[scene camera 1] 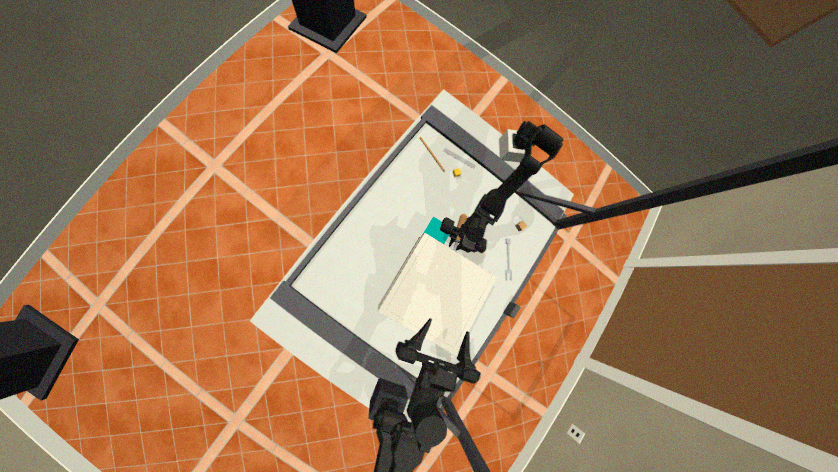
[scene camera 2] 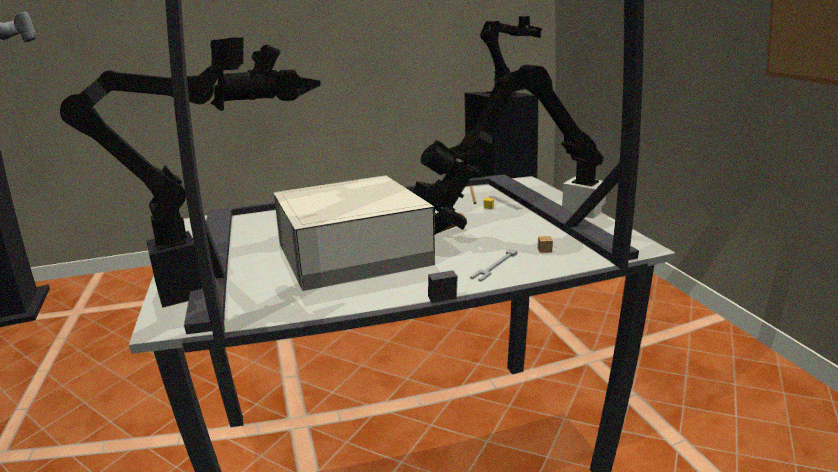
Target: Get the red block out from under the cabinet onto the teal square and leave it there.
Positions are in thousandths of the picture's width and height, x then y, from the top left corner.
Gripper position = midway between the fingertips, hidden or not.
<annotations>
my left gripper: scene camera 1 536,690; scene camera 2 373,175
my right gripper: scene camera 1 540,524; scene camera 2 502,503
</annotations>
